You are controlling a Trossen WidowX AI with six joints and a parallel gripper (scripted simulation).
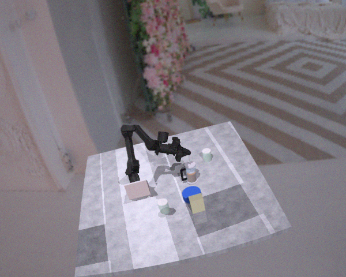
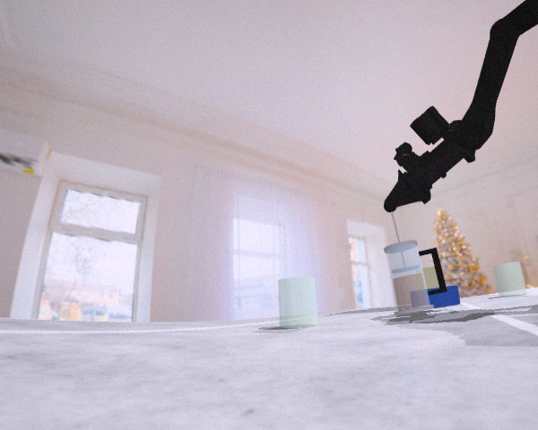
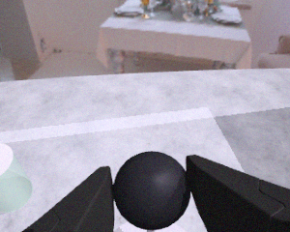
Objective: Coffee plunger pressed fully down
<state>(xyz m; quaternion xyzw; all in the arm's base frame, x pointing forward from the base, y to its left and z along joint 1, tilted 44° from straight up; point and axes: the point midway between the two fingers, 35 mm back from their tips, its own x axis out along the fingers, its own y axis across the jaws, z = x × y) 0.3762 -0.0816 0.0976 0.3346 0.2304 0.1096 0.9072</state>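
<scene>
My gripper tip is 12 cm above the coffee press and 3 cm past it. From my gripper tip the other things lie so: cream cube 29 cm to the right, 18 cm below, 3 cm behind; then blue disc 21 cm below, 17 cm to the right, 5 cm behind.
</scene>
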